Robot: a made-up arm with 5 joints.
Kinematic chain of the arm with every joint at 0, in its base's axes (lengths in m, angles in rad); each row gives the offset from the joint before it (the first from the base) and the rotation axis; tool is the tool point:
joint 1: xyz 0 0 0.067 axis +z
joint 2: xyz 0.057 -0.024 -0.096 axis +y
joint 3: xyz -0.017 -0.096 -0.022 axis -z
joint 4: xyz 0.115 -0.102 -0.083 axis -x
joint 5: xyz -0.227 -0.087 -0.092 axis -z
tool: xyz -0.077 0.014 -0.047
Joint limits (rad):
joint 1: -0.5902..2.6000
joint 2: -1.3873..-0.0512
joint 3: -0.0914..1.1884
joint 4: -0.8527..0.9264
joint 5: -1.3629..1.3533
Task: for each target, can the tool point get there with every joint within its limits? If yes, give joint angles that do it. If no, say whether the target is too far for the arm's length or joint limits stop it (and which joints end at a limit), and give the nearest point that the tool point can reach.
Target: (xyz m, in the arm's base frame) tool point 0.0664 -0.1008 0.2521
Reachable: no: joint limits stop it (at a limit: joint 1, joint 2, joint 3, joint 4, joint 5) | nearest point 0.1957 -0.1485 -0.1278 | short by 0.404 m
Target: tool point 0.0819 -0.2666 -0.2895
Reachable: yes | joints 1.1406 -0.4401 0.8199 0.7393 -0.7033
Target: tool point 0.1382 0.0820 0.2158
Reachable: no: joint limits stop it (at a limit: joint 2, joint 3, joint 4, joint 5) | nearest point 0.2113 0.1253 -0.1278 | short by 0.354 m
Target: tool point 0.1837 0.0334 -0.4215
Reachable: yes | joints 1.4140 -0.8501 0.7517 -0.1354 -1.0506
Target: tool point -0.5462 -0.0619 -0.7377
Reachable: no: too far | nearest point -0.2545 -0.0973 -0.3479 | short by 0.488 m
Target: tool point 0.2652 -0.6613 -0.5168
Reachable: no: too far | nearest point 0.1596 -0.3979 -0.2864 | short by 0.366 m
